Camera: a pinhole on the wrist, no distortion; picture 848 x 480 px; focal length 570.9 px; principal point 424.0 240.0 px. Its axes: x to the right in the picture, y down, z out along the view. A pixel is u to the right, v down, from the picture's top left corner.
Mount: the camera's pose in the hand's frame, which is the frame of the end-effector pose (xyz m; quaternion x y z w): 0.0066 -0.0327 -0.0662 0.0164 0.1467 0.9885 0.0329
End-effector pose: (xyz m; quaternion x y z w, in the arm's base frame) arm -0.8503 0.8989 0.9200 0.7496 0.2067 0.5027 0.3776
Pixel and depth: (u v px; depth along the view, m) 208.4 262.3 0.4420
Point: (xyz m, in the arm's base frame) -0.4515 0.8601 1.0108
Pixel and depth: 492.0 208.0 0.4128
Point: -0.5739 0.6963 0.9250
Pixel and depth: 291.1 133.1 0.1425
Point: -0.7771 0.8895 0.9599
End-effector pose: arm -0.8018 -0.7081 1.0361 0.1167 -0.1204 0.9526 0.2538
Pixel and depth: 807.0 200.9 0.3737
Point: -0.6242 -0.9934 1.2252
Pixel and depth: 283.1 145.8 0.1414
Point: -0.8474 -0.7272 1.1032
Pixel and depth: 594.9 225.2 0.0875
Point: -0.7840 -0.7174 1.0487
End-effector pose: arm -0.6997 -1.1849 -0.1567 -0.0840 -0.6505 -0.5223 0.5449
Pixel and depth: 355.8 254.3 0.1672
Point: -0.7645 -1.1229 -0.1110
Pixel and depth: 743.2 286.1 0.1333
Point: -0.7157 -1.1047 -0.1970
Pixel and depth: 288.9 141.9 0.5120
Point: -0.8762 -0.8672 0.1335
